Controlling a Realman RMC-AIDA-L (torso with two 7-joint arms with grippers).
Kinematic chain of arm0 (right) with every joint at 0, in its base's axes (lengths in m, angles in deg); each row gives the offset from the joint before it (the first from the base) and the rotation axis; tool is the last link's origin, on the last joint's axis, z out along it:
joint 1: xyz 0 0 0.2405 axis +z
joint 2: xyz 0 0 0 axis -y
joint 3: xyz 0 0 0.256 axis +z
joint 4: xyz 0 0 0 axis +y
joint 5: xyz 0 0 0.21 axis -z
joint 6: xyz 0 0 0 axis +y
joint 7: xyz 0 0 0.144 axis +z
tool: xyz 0 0 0
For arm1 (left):
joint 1: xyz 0 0 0.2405 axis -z
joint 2: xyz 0 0 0 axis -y
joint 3: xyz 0 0 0.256 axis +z
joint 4: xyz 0 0 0 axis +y
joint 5: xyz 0 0 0.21 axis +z
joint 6: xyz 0 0 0 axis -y
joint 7: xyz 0 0 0.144 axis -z
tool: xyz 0 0 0
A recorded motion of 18 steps. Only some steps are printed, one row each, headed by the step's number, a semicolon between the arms.
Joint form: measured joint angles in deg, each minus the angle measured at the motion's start. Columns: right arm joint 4, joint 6, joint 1, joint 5, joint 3, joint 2, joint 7; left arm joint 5, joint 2, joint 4, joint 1, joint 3, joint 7, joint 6.
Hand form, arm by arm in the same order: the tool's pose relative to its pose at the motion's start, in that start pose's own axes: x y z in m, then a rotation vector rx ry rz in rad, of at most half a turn. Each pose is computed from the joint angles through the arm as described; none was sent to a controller.
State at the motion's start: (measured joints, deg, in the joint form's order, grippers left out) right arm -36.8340 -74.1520 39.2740 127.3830 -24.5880 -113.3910 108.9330; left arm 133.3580 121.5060 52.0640 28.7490 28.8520 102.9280 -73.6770
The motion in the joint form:
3: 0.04 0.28 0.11 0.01 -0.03 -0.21 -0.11; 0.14 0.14 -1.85 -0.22 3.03 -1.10 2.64
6: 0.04 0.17 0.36 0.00 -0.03 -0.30 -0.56; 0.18 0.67 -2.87 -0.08 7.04 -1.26 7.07
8: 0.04 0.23 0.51 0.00 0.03 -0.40 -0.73; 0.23 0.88 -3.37 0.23 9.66 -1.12 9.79
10: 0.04 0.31 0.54 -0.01 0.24 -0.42 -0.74; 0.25 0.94 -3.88 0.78 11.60 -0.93 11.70
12: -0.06 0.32 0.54 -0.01 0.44 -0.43 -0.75; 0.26 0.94 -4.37 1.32 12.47 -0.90 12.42
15: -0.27 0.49 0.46 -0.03 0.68 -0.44 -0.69; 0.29 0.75 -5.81 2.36 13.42 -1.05 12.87
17: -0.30 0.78 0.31 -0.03 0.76 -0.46 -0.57; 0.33 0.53 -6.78 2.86 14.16 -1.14 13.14
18: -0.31 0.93 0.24 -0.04 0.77 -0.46 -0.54; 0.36 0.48 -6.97 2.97 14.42 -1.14 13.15
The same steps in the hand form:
3: 0.0003 0.0008 0.0017 0.0001 -0.0005 -0.0011; -0.0067 0.0037 0.0103 0.0007 -0.0345 0.0303
6: -0.0009 0.0025 0.0032 -0.0056 -0.0008 -0.0114; -0.0075 0.0074 0.0234 0.0241 -0.0603 0.0699
8: -0.0015 0.0033 0.0043 -0.0073 -0.0023 -0.0148; -0.0056 0.0099 0.0314 0.0389 -0.0741 0.0991
10: -0.0018 0.0030 0.0042 -0.0058 -0.0058 -0.0130; -0.0022 0.0123 0.0380 0.0460 -0.0825 0.1233
12: -0.0024 0.0026 0.0037 -0.0040 -0.0093 -0.0124; 0.0003 0.0147 0.0423 0.0429 -0.0867 0.1364
15: -0.0030 0.0014 0.0026 0.0022 -0.0149 -0.0105; 0.0024 0.0192 0.0489 0.0254 -0.0982 0.1512
17: -0.0023 0.0001 0.0018 0.0089 -0.0172 -0.0057; 0.0024 0.0214 0.0524 0.0154 -0.1092 0.1605
18: -0.0020 -0.0005 0.0015 0.0122 -0.0181 -0.0042; 0.0024 0.0221 0.0533 0.0121 -0.1128 0.1639

